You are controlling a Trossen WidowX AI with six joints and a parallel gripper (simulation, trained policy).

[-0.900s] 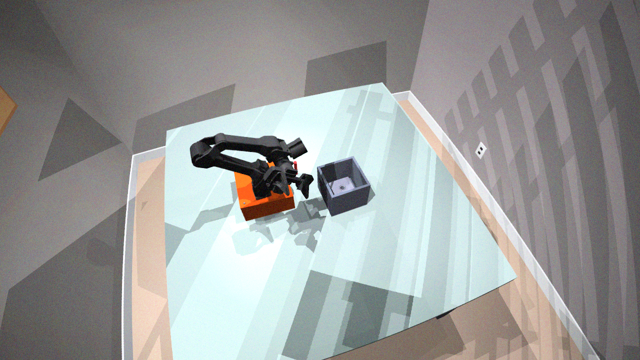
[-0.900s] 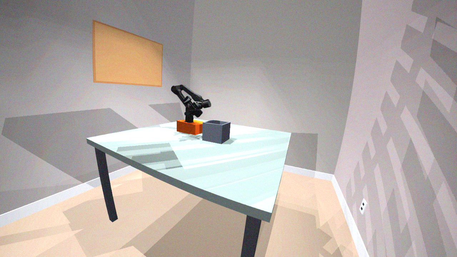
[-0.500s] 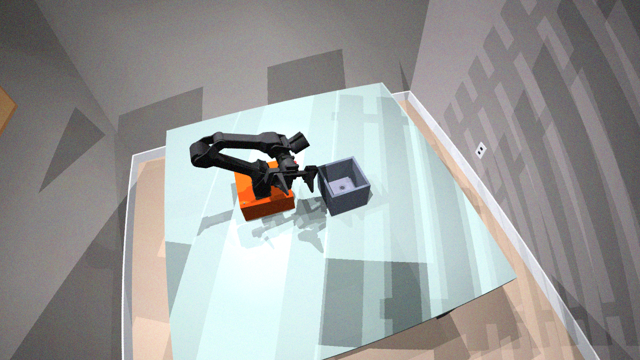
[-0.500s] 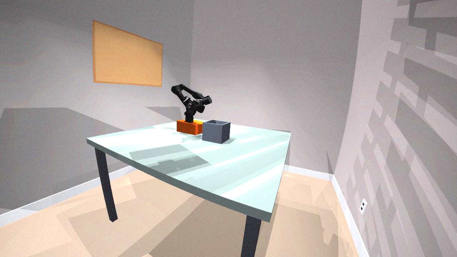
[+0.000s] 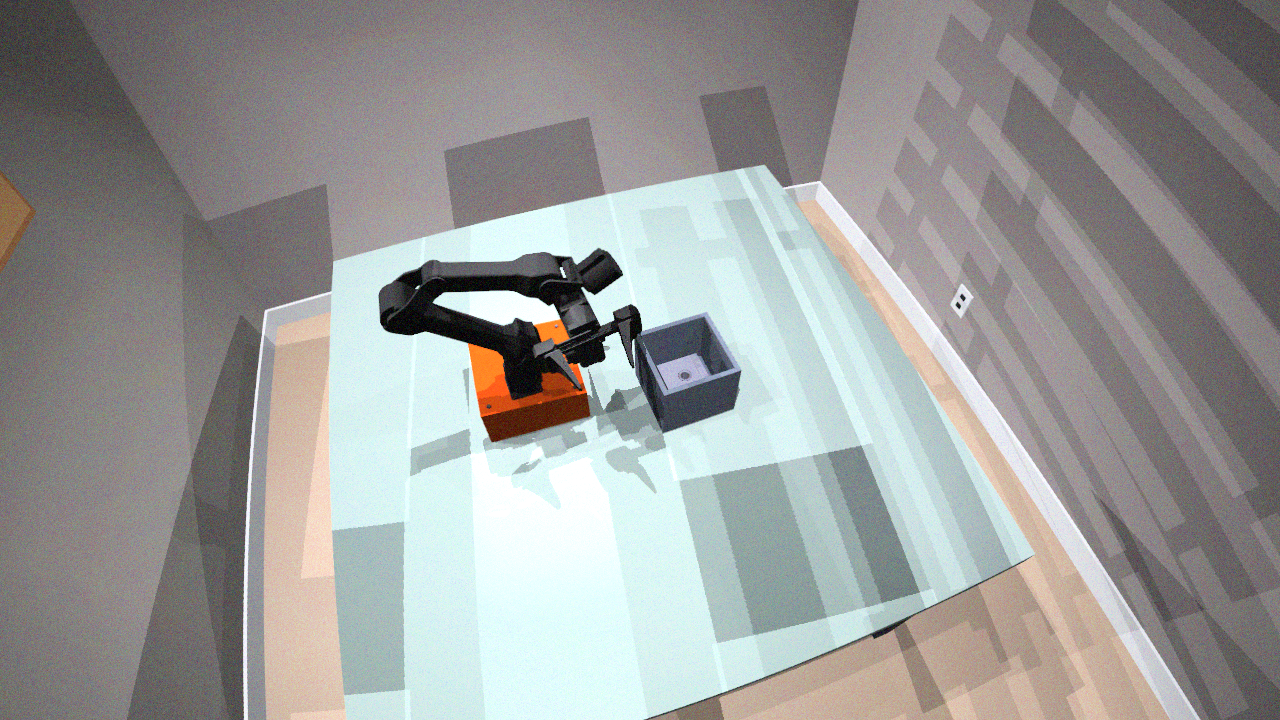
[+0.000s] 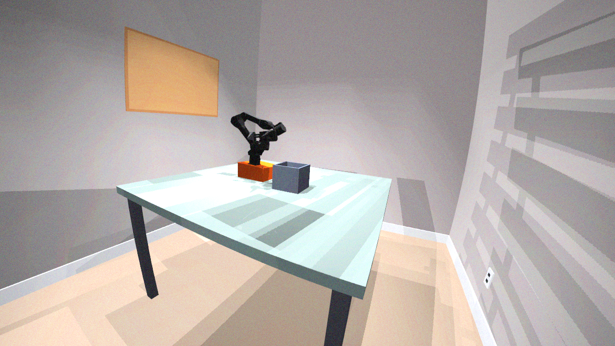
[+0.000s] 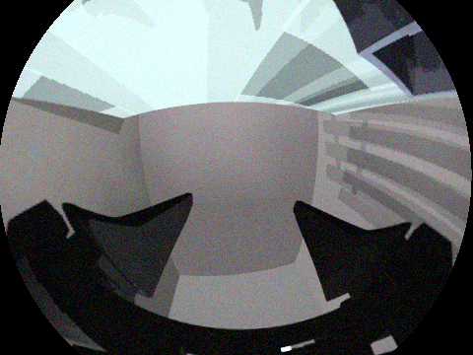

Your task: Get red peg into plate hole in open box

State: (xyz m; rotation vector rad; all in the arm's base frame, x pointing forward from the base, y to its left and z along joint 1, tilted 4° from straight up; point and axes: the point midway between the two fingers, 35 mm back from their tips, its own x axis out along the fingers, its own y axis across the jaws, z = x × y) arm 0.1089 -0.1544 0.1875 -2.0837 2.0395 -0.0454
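My gripper tip is now 29 cm to the right of the red peg, 24 cm above it and 6 cm short of it. Also, from my gripper tip: pale plate 23 cm below, 19 cm ahead, 10 cm to the left.
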